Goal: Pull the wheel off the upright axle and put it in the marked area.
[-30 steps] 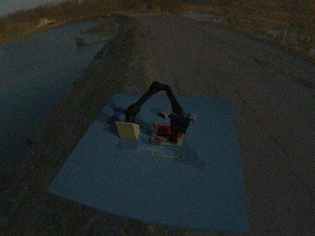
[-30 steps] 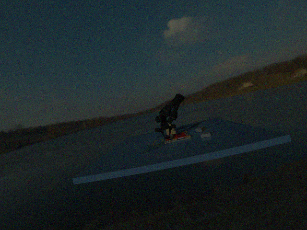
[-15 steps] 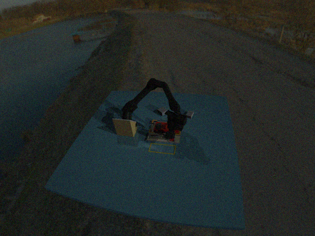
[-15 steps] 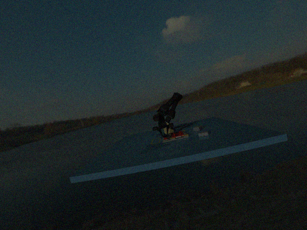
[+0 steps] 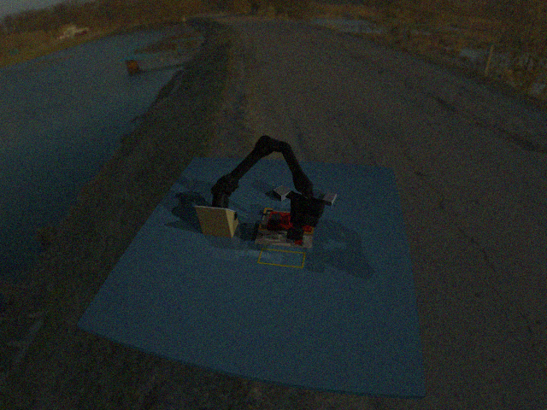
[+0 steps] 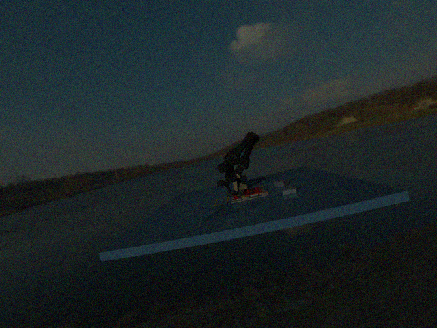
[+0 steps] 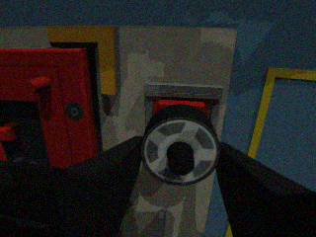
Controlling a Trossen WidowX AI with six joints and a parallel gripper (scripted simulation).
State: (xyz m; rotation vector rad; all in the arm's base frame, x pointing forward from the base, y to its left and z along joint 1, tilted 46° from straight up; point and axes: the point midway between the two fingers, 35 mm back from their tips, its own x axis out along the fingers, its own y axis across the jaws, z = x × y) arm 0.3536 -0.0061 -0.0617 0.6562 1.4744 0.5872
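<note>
The axle lies right at my gripper tip. From my gripper tip the other things lie so: wheel right at my gripper tip; grey fixture plate 10 cm to the left, 5 cm behind, 3 cm below.
</note>
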